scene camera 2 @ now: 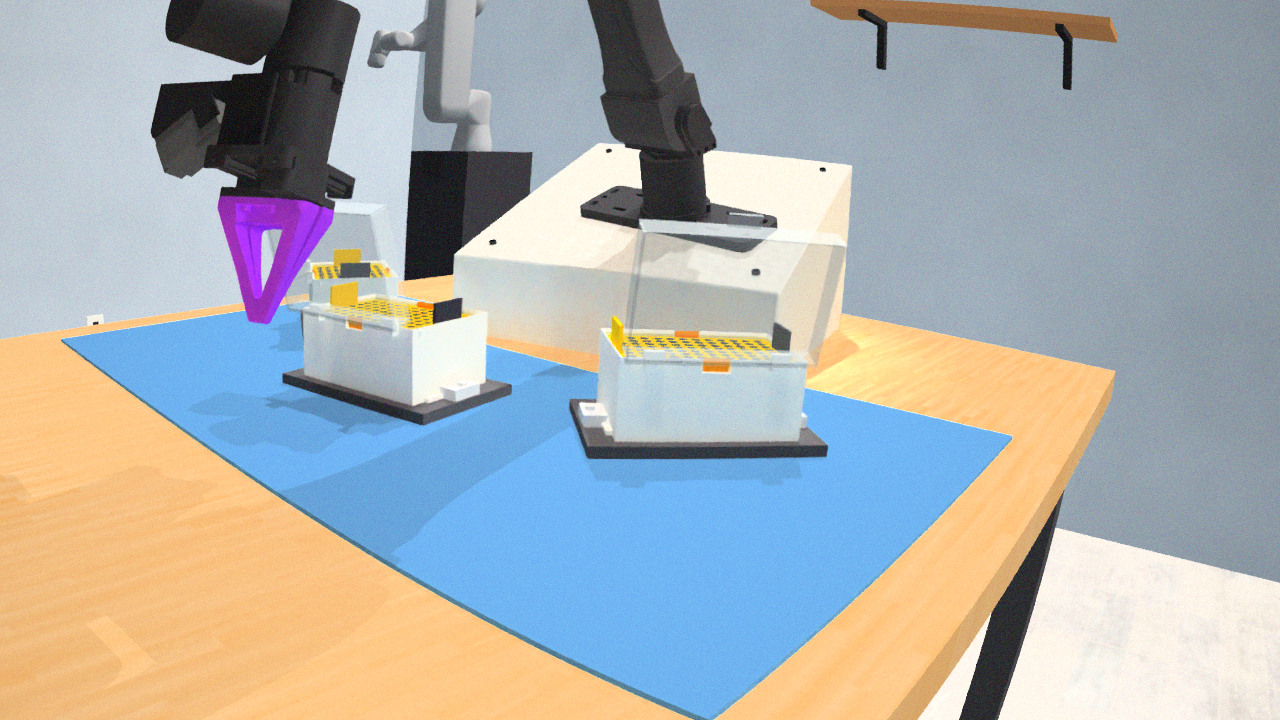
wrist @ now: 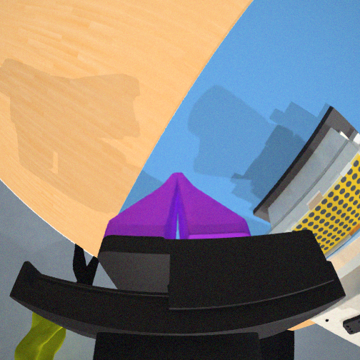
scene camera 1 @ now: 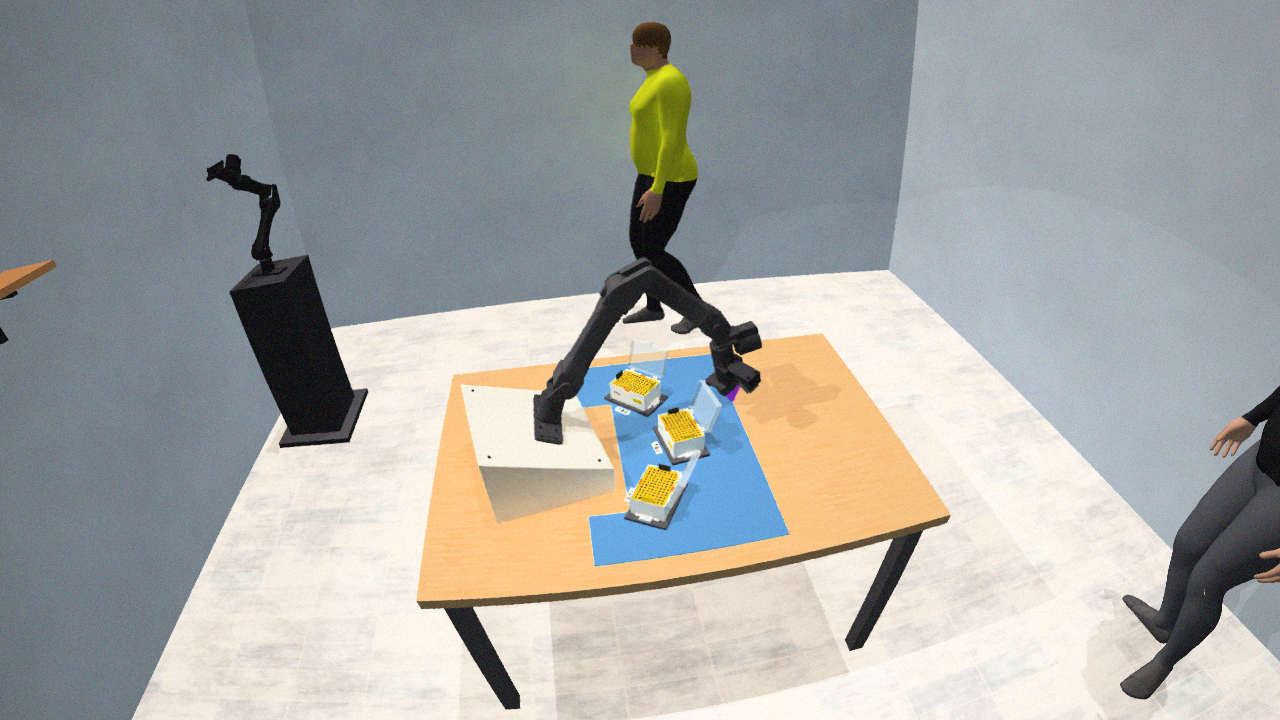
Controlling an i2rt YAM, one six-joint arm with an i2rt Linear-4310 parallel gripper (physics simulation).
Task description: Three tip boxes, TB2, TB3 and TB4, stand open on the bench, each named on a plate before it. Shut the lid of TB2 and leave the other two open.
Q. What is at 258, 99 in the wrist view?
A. A blue mat.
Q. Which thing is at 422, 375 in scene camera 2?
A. A TB2 tip box.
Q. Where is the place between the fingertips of my gripper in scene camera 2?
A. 258, 323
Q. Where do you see a TB2 tip box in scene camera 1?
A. At 680, 452
